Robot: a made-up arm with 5 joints.
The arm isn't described. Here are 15 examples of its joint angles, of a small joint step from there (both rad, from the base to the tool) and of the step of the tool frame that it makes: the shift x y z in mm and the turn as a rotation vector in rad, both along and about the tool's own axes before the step.
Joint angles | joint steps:
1: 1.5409 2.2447 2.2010 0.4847 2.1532 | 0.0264 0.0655 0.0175 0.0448 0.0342
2: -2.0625 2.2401 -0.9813 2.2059 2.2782 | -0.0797 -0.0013 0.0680 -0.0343 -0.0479
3: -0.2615 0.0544 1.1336 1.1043 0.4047 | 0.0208 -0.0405 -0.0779 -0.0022 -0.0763
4: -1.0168 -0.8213 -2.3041 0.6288 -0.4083 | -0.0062 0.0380 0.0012 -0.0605 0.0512
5: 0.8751 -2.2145 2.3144 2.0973 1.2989 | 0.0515 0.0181 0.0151 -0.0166 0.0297
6: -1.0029 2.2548 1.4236 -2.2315 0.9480 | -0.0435 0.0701 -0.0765 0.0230 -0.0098
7: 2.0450 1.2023 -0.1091 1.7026 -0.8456 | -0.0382 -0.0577 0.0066 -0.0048 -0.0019
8: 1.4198 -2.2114 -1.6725 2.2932 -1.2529 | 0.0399 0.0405 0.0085 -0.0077 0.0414
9: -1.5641 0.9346 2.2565 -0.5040 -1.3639 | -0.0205 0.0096 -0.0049 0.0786 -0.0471
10: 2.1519 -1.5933 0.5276 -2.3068 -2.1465 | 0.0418 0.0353 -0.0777 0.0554 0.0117
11: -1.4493 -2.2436 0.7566 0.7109 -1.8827 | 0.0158 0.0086 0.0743 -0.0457 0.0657
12: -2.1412 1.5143 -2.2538 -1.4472 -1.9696 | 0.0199 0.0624 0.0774 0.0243 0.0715
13: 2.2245 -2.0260 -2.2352 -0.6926 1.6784 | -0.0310 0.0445 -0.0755 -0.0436 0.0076
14: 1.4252 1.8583 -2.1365 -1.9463 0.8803 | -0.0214 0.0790 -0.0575 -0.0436 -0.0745
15: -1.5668 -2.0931 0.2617 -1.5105 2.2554 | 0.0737 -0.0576 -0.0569 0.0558 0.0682
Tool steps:
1: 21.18 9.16 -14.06 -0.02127 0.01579 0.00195
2: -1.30 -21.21 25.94 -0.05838 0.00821 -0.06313
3: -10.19 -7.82 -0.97 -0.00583 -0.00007 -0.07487
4: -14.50 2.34 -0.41 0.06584 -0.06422 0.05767
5: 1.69 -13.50 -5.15 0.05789 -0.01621 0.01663
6: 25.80 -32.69 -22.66 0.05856 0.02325 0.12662
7: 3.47 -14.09 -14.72 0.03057 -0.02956 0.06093
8: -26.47 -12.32 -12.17 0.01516 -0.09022 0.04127
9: -0.65 0.80 4.82 0.00334 0.04549 -0.08745
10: -2.25 -14.89 4.21 0.01886 0.05419 -0.11400
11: 6.33 14.68 0.79 -0.06171 -0.00234 0.01435
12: 31.34 -5.55 -22.83 0.06432 0.00021 0.02154
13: -9.75 12.42 -9.90 0.09114 -0.04027 -0.06133
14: -24.46 4.61 -22.79 0.09834 0.14923 -0.05261
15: 2.85 8.56 -2.99 0.02802 0.00430 -0.00555
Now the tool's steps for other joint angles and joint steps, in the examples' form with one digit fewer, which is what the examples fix.
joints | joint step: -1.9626 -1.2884 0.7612 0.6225 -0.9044 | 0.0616 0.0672 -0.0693 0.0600 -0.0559
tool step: -8.1 27.4 10.4 -0.0452 -0.0140 -0.1521
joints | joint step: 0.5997 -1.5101 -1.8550 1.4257 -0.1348 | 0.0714 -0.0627 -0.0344 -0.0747 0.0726
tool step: 15.8 -18.5 -22.0 0.1286 0.0006 -0.0381
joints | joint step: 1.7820 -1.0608 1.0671 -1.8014 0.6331 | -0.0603 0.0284 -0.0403 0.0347 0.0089
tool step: 9.1 6.8 -16.5 0.0093 -0.0563 0.0188
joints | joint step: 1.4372 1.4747 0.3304 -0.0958 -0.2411 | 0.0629 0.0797 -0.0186 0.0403 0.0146
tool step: 17.1 11.9 2.0 -0.0742 -0.0431 -0.1029
